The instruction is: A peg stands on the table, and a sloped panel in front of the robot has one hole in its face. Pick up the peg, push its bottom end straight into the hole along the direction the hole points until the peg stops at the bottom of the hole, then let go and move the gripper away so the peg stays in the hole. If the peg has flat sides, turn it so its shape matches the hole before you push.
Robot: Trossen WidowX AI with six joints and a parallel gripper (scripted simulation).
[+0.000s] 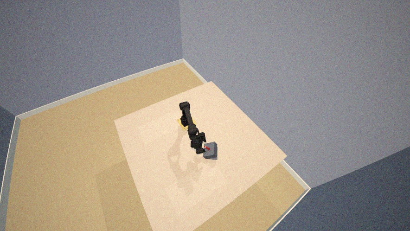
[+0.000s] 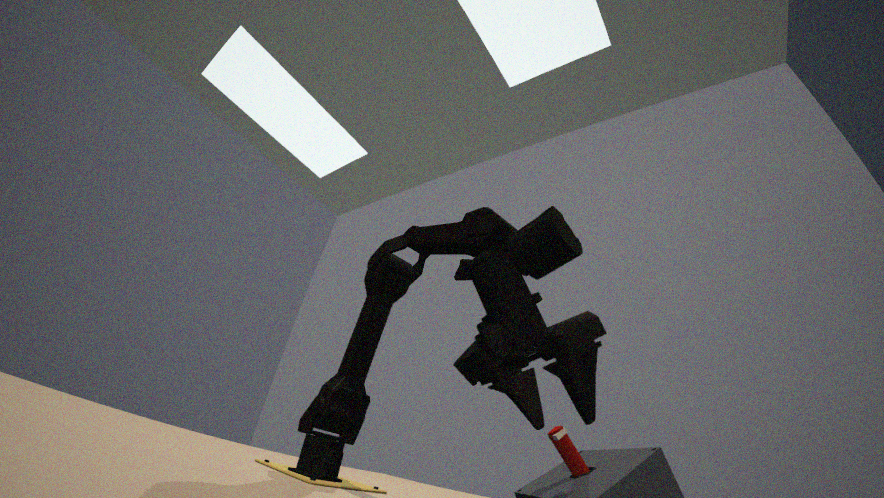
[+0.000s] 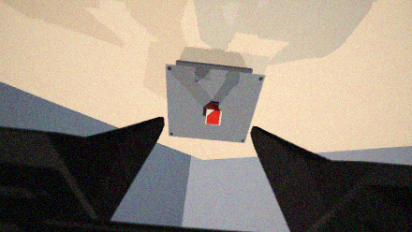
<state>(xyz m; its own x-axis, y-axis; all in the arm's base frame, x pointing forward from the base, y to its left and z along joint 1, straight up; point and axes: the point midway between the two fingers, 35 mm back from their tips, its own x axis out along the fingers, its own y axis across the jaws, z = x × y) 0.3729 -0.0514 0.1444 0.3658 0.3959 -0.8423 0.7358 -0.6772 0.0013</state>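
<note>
Right now my gripper tip is 10 mm to the right of the red square peg and 20 mm above it. Round my gripper tip: grey sloped panel (30 mm ahead, 40 mm to the left, 70 mm below).
</note>
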